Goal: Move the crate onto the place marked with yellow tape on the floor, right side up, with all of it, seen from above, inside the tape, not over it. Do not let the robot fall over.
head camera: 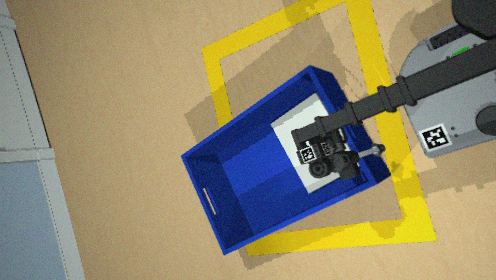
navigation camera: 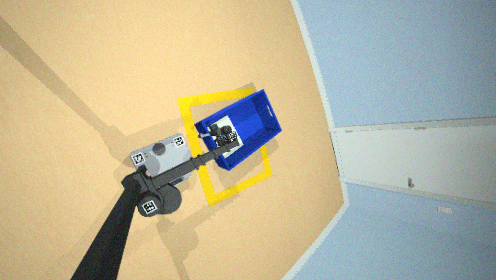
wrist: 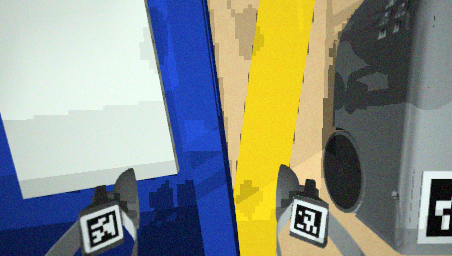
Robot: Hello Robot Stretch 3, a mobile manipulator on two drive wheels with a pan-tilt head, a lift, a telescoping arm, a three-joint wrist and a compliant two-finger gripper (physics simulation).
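Places are measured from the robot's base along level axes (x right, y ahead, z up), in metres.
Pixels of known places: robot's base, origin of the base link: (head camera: 491,119) (navigation camera: 159,148).
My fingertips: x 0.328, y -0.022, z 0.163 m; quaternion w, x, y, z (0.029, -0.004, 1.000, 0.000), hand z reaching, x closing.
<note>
For each thing: its top centre in the pictures, then the offset to it from my fingertips.
- blue crate, middle of its top: (head camera: 263,167) (navigation camera: 247,126) dx +0.296, dy -0.070, dz +0.058 m
- flat white piece, middle of its top: (wrist: 74,74) (head camera: 311,143) (navigation camera: 226,136) dx +0.178, dy -0.100, dz -0.128 m
The blue crate (head camera: 255,160) (navigation camera: 252,120) (wrist: 197,100) is right side up, turned askew to the yellow tape (head camera: 320,237) (navigation camera: 220,95) (wrist: 275,75). Its far end sticks out past the tape's far side in the head and navigation views; its near end is beside the near strip. A flat white piece (head camera: 300,117) (navigation camera: 225,121) (wrist: 85,65) lies inside at the near end. My gripper (head camera: 357,157) (navigation camera: 211,134) (wrist: 209,185) is open over the near end wall. In the wrist view one finger is on the crate's inner side and the other appears over the tape.
My grey base (head camera: 450,110) (navigation camera: 167,152) (wrist: 380,125) stands just outside the tape's near strip. My telescoping arm (head camera: 415,90) (navigation camera: 175,172) reaches over the tape and crate. A blue wall (head camera: 25,215) (navigation camera: 410,60) and a pale door (navigation camera: 390,150) are beyond the crate.
</note>
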